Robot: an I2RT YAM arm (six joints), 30 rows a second.
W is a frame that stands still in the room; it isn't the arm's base.
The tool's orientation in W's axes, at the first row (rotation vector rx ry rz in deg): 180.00 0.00 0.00
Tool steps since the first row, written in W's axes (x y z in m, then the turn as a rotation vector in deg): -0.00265 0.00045 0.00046 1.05 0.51 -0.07; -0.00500 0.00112 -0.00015 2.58 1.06 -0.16; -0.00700 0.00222 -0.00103 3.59 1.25 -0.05; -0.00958 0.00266 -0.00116 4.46 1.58 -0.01; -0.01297 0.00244 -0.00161 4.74 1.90 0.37; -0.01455 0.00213 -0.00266 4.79 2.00 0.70; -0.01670 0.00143 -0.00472 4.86 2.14 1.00; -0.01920 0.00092 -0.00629 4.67 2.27 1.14; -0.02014 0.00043 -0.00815 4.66 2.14 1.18; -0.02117 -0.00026 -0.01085 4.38 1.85 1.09; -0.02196 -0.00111 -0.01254 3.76 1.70 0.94
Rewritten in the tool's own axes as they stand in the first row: -0.00265 -0.00045 -0.00046 1.05 -0.51 0.07; -0.00500 -0.00112 0.00015 2.58 -1.06 0.16; -0.00700 -0.00222 0.00103 3.59 -1.25 0.05; -0.00958 -0.00266 0.00116 4.46 -1.58 0.01; -0.01297 -0.00244 0.00161 4.74 -1.90 -0.37; -0.01455 -0.00213 0.00266 4.79 -2.00 -0.70; -0.01670 -0.00143 0.00472 4.86 -2.14 -1.00; -0.01920 -0.00092 0.00629 4.67 -2.27 -1.14; -0.02014 -0.00043 0.00815 4.66 -2.14 -1.18; -0.02117 0.00026 0.01085 4.38 -1.85 -1.09; -0.02196 0.00111 0.01254 3.76 -1.70 -0.94
